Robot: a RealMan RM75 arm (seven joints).
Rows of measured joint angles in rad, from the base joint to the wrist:
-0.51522, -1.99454, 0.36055, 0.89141, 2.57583, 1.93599, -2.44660
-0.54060, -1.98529, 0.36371, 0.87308, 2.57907, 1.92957, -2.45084
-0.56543, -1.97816, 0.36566, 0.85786, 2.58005, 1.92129, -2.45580
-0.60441, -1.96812, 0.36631, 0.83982, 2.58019, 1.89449, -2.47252
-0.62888, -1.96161, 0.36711, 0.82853, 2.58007, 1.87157, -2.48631
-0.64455, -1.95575, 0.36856, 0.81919, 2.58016, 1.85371, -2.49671
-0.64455, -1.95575, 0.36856, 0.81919, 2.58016, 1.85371, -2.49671
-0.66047, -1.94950, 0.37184, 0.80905, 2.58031, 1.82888, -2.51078
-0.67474, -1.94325, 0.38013, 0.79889, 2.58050, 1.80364, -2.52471
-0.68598, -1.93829, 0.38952, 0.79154, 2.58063, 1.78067, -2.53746
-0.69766, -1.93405, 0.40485, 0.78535, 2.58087, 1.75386, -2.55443
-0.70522, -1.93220, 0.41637, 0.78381, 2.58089, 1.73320, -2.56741
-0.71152, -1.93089, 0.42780, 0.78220, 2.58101, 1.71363, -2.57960
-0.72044, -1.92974, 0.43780, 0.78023, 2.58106, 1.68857, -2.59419
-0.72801, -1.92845, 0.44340, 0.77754, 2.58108, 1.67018, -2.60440
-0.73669, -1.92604, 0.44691, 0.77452, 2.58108, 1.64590, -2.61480
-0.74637, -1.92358, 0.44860, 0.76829, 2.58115, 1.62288, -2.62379
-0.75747, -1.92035, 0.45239, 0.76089, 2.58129, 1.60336, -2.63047
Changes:
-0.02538, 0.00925, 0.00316, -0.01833, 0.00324, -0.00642, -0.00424
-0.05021, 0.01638, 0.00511, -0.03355, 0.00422, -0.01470, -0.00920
-0.08919, 0.02642, 0.00576, -0.05159, 0.00436, -0.04150, -0.02592
-0.11366, 0.03293, 0.00656, -0.06288, 0.00424, -0.06442, -0.03971
-0.12933, 0.03879, 0.00801, -0.07222, 0.00433, -0.08228, -0.05011
-0.12933, 0.03879, 0.00801, -0.07222, 0.00433, -0.08228, -0.05011
-0.14525, 0.04504, 0.01129, -0.08236, 0.00448, -0.10711, -0.06418
-0.15952, 0.05129, 0.01958, -0.09252, 0.00467, -0.13235, -0.07811
-0.17076, 0.05625, 0.02897, -0.09987, 0.00480, -0.15532, -0.09086
-0.18244, 0.06049, 0.04430, -0.10606, 0.00504, -0.18213, -0.10783
-0.19000, 0.06234, 0.05582, -0.10760, 0.00506, -0.20279, -0.12081
-0.19630, 0.06365, 0.06725, -0.10921, 0.00518, -0.22236, -0.13300
-0.20522, 0.06480, 0.07725, -0.11118, 0.00523, -0.24742, -0.14759
-0.21279, 0.06609, 0.08285, -0.11387, 0.00525, -0.26581, -0.15780
-0.22147, 0.06850, 0.08636, -0.11689, 0.00525, -0.29009, -0.16820
-0.23115, 0.07096, 0.08805, -0.12312, 0.00532, -0.31311, -0.17719
-0.24225, 0.07419, 0.09184, -0.13052, 0.00546, -0.33263, -0.18387

